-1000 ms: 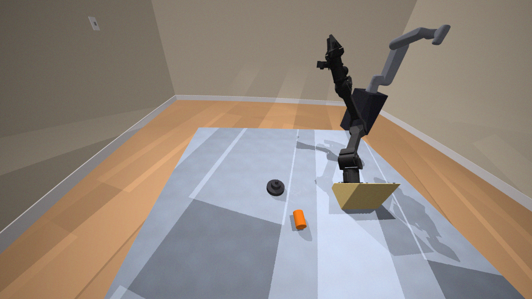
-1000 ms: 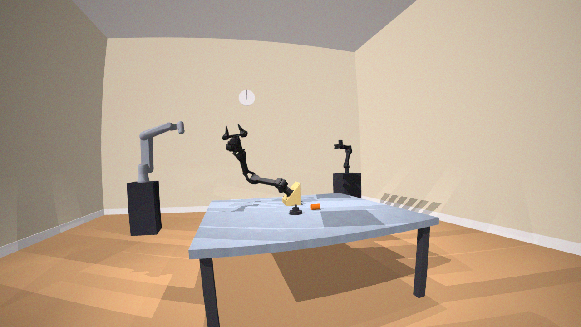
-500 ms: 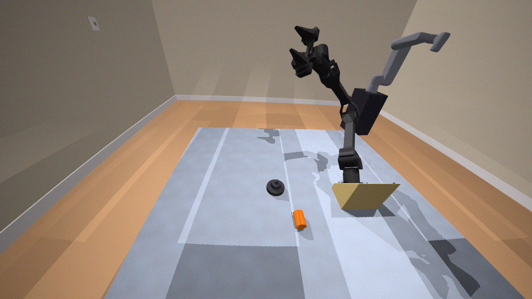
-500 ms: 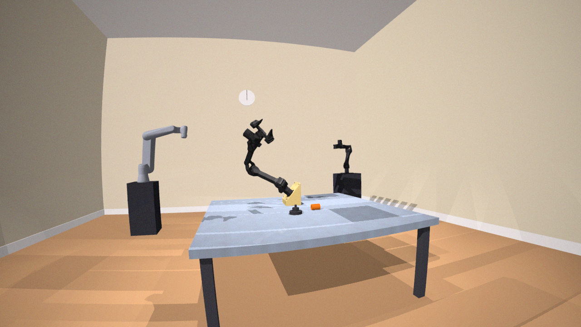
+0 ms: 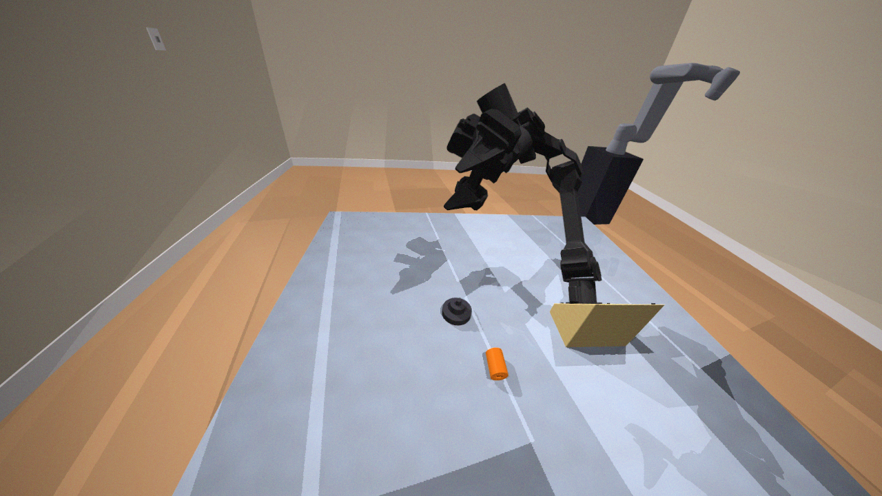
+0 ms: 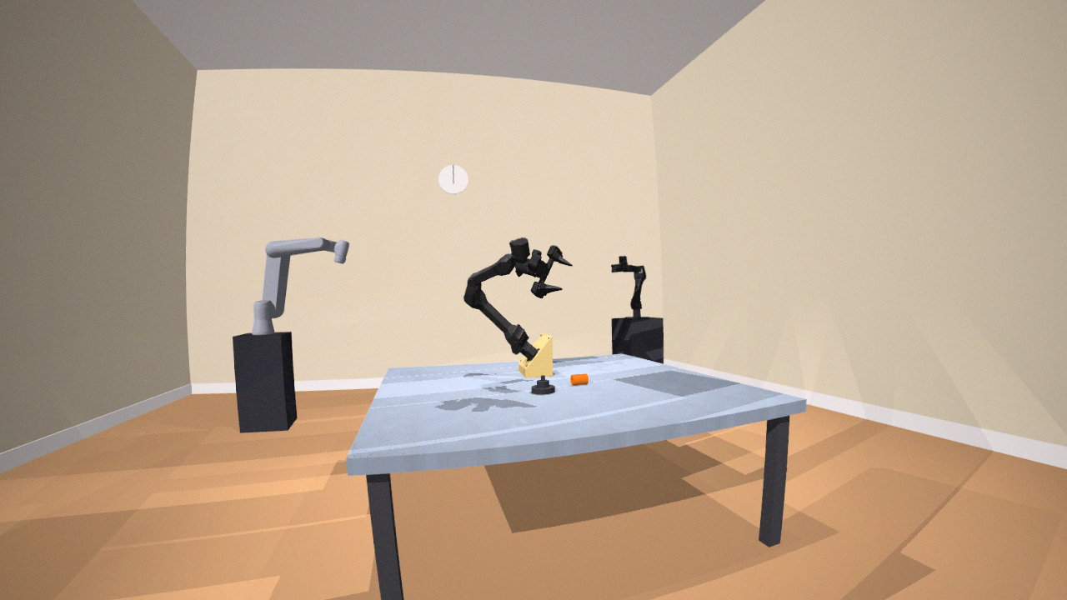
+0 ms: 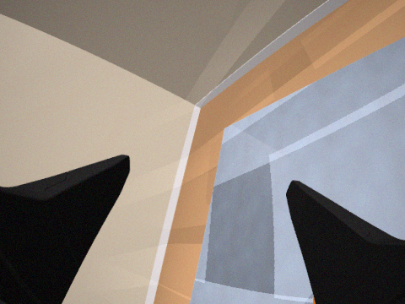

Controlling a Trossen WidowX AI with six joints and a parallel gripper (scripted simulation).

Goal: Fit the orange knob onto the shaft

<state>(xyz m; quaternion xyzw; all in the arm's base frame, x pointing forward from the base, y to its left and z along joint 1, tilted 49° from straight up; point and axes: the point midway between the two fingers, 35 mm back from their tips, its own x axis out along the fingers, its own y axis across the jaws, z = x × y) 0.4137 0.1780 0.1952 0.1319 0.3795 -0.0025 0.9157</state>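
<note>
The orange knob lies 130 mm behind my gripper tip, 100 mm to the left of it and 390 mm below it. Round my gripper tip: dark round pedestal: 70 mm behind, 70 mm to the right, 380 mm below.
</note>
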